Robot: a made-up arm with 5 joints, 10 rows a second.
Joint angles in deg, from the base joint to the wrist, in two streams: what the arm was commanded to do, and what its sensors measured. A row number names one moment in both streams.
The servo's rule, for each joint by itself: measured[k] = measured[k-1] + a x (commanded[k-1-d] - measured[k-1]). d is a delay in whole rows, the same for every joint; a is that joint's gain. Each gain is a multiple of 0.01, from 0.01 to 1. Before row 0 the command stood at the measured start. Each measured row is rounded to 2 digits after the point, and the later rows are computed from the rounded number. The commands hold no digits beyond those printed.
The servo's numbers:
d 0
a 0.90 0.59 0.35 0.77 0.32
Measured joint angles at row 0: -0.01 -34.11 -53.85 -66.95 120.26
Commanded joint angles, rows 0 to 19: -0.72 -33.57 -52.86 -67.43 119.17; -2.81 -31.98 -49.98 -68.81 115.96; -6.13 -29.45 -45.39 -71.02 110.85; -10.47 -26.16 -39.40 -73.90 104.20; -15.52 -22.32 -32.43 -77.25 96.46; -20.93 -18.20 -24.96 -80.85 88.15; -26.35 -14.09 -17.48 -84.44 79.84; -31.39 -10.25 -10.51 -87.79 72.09; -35.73 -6.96 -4.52 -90.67 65.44; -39.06 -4.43 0.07 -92.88 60.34; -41.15 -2.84 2.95 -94.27 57.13; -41.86 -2.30 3.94 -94.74 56.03; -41.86 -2.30 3.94 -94.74 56.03; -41.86 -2.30 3.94 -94.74 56.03; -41.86 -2.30 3.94 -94.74 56.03; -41.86 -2.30 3.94 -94.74 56.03; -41.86 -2.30 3.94 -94.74 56.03; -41.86 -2.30 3.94 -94.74 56.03; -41.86 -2.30 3.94 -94.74 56.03; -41.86 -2.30 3.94 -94.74 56.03
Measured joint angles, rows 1 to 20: -0.65 -33.79 -53.50 -67.32 119.91; -2.59 -32.72 -52.27 -68.47 118.65; -5.78 -30.79 -49.86 -70.43 116.15; -10.00 -28.06 -46.20 -73.10 112.33; -14.97 -24.67 -41.38 -76.30 107.25; -20.33 -20.85 -35.63 -79.80 101.14; -25.75 -16.86 -29.28 -83.37 94.32; -30.83 -12.96 -22.71 -86.77 87.21; -35.24 -9.42 -16.34 -89.77 80.24; -38.68 -6.48 -10.60 -92.16 73.87; -40.90 -4.33 -5.86 -93.78 68.51; -41.76 -3.13 -2.43 -94.52 64.52; -41.85 -2.64 -0.20 -94.69 61.80; -41.86 -2.44 1.25 -94.73 59.95; -41.86 -2.36 2.19 -94.74 58.70; -41.86 -2.32 2.80 -94.74 57.85; -41.86 -2.31 3.20 -94.74 57.27; -41.86 -2.30 3.46 -94.74 56.87; -41.86 -2.30 3.63 -94.74 56.60; -41.86 -2.30 3.74 -94.74 56.42
